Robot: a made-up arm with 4 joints.
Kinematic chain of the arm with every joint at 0, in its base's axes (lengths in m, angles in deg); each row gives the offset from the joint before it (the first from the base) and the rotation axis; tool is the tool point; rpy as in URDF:
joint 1: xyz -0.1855 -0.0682 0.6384 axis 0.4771 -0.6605 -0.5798
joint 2: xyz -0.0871 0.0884 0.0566 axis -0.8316 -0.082 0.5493
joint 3: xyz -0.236 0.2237 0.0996 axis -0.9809 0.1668 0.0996
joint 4: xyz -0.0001 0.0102 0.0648 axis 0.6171 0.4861 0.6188
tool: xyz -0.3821 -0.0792 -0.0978 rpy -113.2 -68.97 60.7
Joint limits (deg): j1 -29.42..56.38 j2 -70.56..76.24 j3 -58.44..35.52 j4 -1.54..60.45
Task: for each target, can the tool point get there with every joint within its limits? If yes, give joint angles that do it. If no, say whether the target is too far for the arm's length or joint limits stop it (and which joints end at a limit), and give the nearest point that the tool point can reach.
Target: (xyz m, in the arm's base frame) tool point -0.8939 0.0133 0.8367
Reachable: yes | joints -1.55 27.24 23.76 15.93
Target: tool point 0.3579 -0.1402 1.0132
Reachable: no: joint limits stop it (at a limit: joint 1, joint 2, joint 4) | nearest point -0.4927 -0.3380 1.0530 | short by 0.874 m
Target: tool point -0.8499 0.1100 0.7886
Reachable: yes | joints -15.23 -15.97 -40.92 40.25
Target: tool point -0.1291 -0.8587 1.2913
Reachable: no: too far | nearest point -0.4911 -0.4061 0.9824 | short by 0.657 m
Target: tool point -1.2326 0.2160 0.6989
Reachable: no: too far | nearest point -0.9281 0.1517 0.7004 | short by 0.311 m
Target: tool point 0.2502 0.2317 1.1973
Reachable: no: joint limits stop it (at a limit: joint 1, joint 2, joint 3, joint 4) | nearest point -0.4730 0.4953 0.9215 | short by 0.818 m
